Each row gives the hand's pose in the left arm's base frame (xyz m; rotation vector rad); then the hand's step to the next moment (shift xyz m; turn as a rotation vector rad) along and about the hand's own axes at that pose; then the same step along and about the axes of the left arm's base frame.
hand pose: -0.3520 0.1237 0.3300 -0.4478 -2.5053 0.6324
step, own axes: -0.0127 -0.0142 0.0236 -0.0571 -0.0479 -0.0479
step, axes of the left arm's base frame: -0.0053 -0.0254 -0.0157 0.0640 -0.0478 0.0384
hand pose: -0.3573 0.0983 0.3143 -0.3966 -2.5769 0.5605
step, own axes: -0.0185 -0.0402 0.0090 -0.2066 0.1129 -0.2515
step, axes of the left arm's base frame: 0.0041 -0.0448 0.0038 0.3209 0.1022 0.0726
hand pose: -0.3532 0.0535 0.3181 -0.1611 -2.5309 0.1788
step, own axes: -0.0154 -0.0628 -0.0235 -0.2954 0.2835 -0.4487
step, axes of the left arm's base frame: 0.0212 -0.0620 0.0209 0.5188 0.2744 0.1566
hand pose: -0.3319 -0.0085 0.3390 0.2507 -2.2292 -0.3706
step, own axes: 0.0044 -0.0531 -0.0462 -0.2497 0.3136 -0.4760
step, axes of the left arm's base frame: 0.0360 -0.0593 0.0126 0.5098 0.2839 0.2164
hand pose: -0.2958 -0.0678 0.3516 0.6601 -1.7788 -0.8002
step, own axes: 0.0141 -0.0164 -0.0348 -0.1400 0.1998 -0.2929
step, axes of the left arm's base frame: 0.0295 -0.0282 0.0041 0.3089 0.1688 0.1464
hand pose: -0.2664 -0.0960 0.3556 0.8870 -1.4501 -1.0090
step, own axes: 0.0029 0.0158 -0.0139 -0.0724 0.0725 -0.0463
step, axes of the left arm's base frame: 0.0136 0.0014 0.0162 0.0550 0.0879 0.0435
